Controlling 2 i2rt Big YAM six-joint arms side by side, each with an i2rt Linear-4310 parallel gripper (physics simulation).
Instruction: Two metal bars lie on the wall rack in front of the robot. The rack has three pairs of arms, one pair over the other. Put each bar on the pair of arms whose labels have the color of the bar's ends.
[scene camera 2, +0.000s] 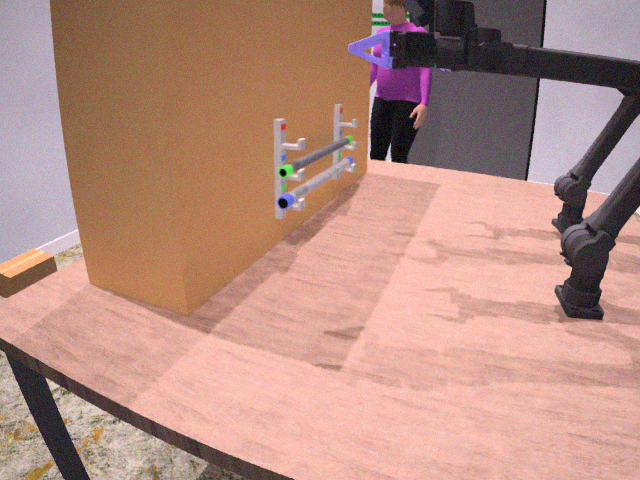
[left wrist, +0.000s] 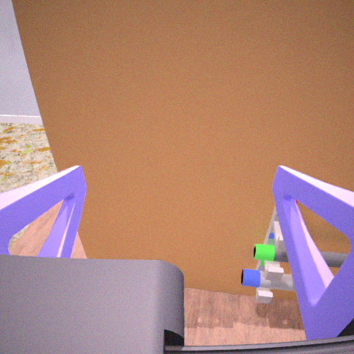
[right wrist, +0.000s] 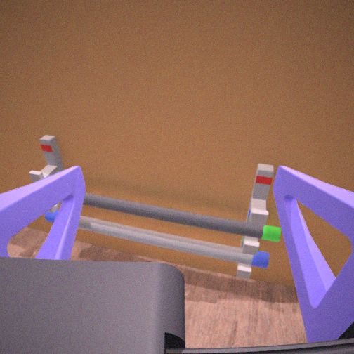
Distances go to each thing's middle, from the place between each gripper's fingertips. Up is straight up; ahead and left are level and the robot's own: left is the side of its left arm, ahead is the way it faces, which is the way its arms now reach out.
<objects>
The green-ended dark bar (scene camera 2: 288, 169) lies 22 cm ahead of my left hand, 32 cm to the right of it and 29 cm below it. The rest, counted from my left hand: blue-ended pale bar (scene camera 2: 285, 201) 22 cm ahead, 31 cm to the right, 36 cm below.
My right hand is 24 cm short of the green-ended dark bar, 15 cm to the right of it and 29 cm above it. Also, from my right hand: blue-ended pale bar (23 cm ahead, 15 cm to the left, 36 cm below).
</objects>
